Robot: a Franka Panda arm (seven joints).
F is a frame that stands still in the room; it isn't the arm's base.
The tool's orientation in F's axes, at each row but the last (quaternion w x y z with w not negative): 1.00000 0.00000 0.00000 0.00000; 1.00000 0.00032 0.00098 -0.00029; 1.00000 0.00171 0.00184 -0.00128; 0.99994 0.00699 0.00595 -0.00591; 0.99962 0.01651 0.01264 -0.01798; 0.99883 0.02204 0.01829 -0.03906; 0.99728 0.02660 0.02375 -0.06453; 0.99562 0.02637 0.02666 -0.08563; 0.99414 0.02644 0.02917 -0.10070; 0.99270 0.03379 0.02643 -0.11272; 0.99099 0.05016 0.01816 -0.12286
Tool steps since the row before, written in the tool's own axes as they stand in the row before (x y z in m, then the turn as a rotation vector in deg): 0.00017 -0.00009 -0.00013 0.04 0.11 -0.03; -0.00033 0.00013 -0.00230 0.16 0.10 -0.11; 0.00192 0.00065 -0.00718 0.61 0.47 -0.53; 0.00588 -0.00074 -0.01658 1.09 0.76 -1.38; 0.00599 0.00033 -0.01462 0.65 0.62 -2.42; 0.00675 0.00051 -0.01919 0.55 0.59 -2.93; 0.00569 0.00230 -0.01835 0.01 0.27 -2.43; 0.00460 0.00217 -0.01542 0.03 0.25 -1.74; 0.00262 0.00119 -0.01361 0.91 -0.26 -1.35; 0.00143 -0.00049 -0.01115 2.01 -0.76 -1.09; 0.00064 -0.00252 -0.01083 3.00 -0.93 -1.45
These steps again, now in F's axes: 0.00017 -0.00009 -0.00013 0.04 0.11 -0.03; -0.00033 0.00013 -0.00230 0.16 0.10 -0.11; 0.00190 0.00067 -0.00718 0.61 0.47 -0.53; 0.00567 -0.00058 -0.01666 1.08 0.77 -1.38; 0.00564 0.00061 -0.01475 0.61 0.68 -2.41; 0.00610 0.00086 -0.01940 0.49 0.68 -2.92; 0.00513 0.00258 -0.01848 -0.06 0.40 -2.41; 0.00415 0.00224 -0.01554 -0.01 0.34 -1.72; 0.00209 0.00144 -0.01368 0.77 -0.36 -1.42; 0.00078 0.00002 -0.01122 1.74 -1.11 -1.25; -0.00025 -0.00146 -0.01104 2.64 -1.47 -1.68
